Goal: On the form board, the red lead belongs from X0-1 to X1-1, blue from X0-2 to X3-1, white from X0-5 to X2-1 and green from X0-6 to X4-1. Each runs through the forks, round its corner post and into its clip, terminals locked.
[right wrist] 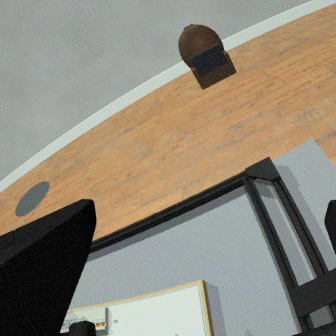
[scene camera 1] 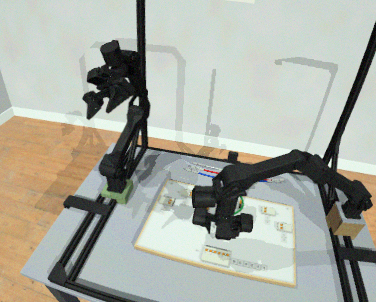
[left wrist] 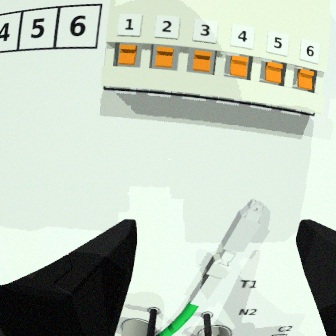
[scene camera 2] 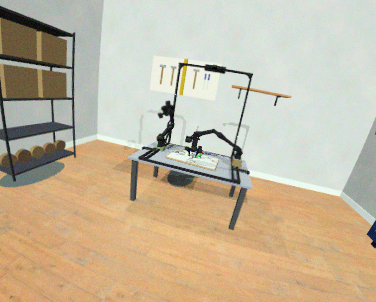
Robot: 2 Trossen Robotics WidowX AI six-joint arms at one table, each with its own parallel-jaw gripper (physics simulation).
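Where they show: left gripper, between the fingertips: (left wrist: 220, 231) (scene camera 2: 192, 157); right gripper, between the fingertips: (right wrist: 216, 213) (scene camera 1: 97, 116) (scene camera 2: 162, 117); left arm's base, origin of its link: (scene camera 1: 350, 212) (scene camera 2: 237, 158); right arm's base, origin of its link: (scene camera 1: 116, 186) (scene camera 2: 160, 146).
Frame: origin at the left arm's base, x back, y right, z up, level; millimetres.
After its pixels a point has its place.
Observation:
My left gripper (left wrist: 220, 231) @[y -117, x -492, z -58 mm] (scene camera 1: 223, 234) @[y -117, x -492, z -58 mm] is open above the form board (scene camera 1: 150, 246) @[y -189, x -710, z -82 mm]. The green lead (left wrist: 181, 319) @[y -47, x -478, z -76 mm] (scene camera 1: 242, 206) @[y 44, x -407, z -80 mm] passes between two black fork pins; its clear terminal (left wrist: 240, 227) @[y -109, x -504, z -76 mm] lies between and beyond the open fingers, untouched, pointing toward the X0 block (left wrist: 210, 85) @[y -169, x -489, z -72 mm] (scene camera 1: 215, 256) @[y -194, x -497, z -73 mm] but apart from it. The block shows orange tabs numbered 1 to 6. The red lead (scene camera 1: 211, 171) @[y 243, x -541, z -95 mm] and blue lead (scene camera 1: 206, 175) @[y 214, x -561, z -97 mm] lie behind the board, with pale ends beside them; the white lead cannot be made out surely. My right gripper (scene camera 1: 100, 112) @[y -43, x -893, z 297 mm] (right wrist: 216, 213) @[y -43, x -893, z 297 mm] is open and empty, raised high.
Small connector blocks stand on the board at the right (scene camera 1: 268, 210) @[y 33, x -306, z -73 mm] (scene camera 1: 284, 227) @[y -43, x -251, z -71 mm] and at the left (scene camera 1: 170, 201) @[y 14, x -683, z -75 mm]. The left arm hides the board's middle in scene camera 1. Black rails (scene camera 1: 87, 245) @[y -234, x -917, z -84 mm] run along the table's sides; upright posts (scene camera 1: 142, 75) @[y 334, x -872, z 286 mm] rise behind.

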